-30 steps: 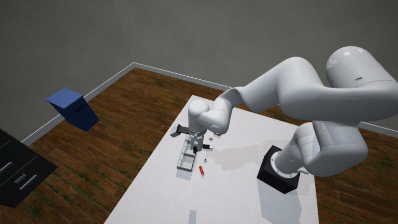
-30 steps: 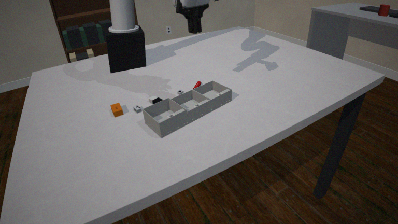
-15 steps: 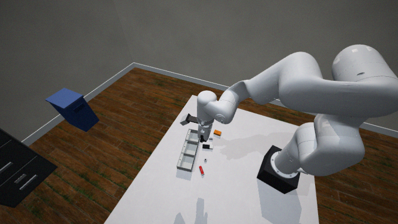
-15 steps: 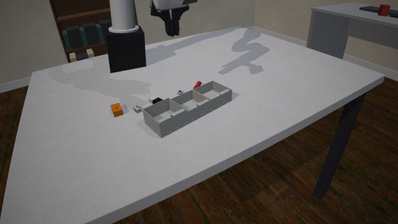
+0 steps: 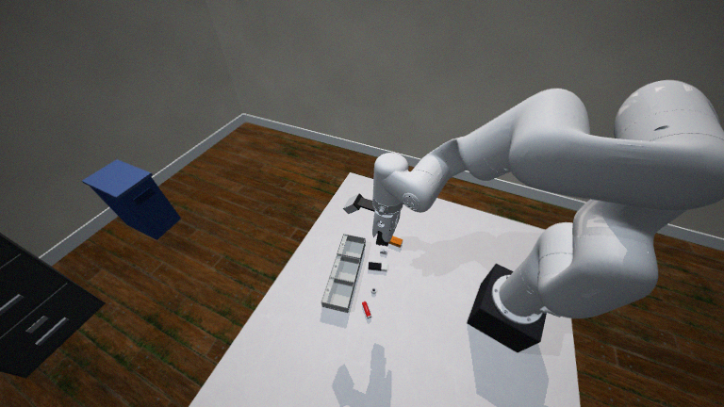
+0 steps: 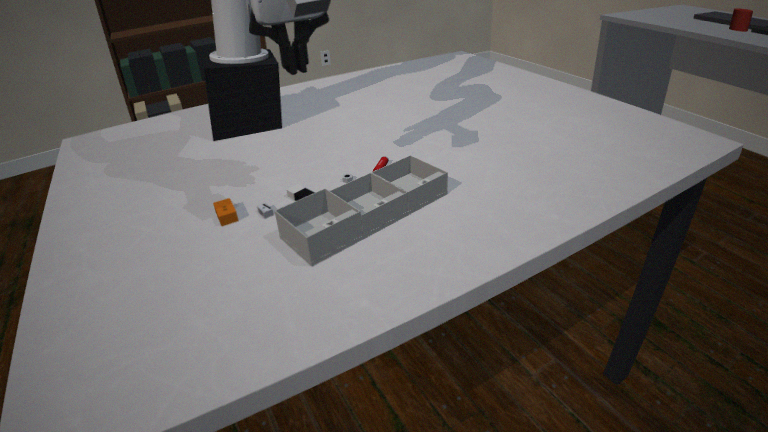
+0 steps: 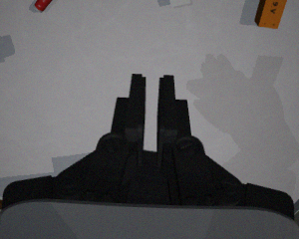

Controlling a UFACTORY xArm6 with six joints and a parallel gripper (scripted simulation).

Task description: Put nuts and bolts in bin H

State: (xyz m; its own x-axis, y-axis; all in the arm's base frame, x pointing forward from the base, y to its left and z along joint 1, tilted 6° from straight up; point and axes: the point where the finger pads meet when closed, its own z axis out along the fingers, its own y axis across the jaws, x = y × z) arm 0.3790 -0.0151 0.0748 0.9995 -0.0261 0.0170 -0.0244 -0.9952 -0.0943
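My gripper is now 20 cm above the grey three-compartment bin row, 11 cm short of it and 4 cm to the right of it. The rest, counted from my hand: hex nut (22 cm below, 6 cm to the left); then black block (21 cm below, 2 cm to the right, 1 cm ahead); then red cylindrical marker (21 cm below, 13 cm to the left).
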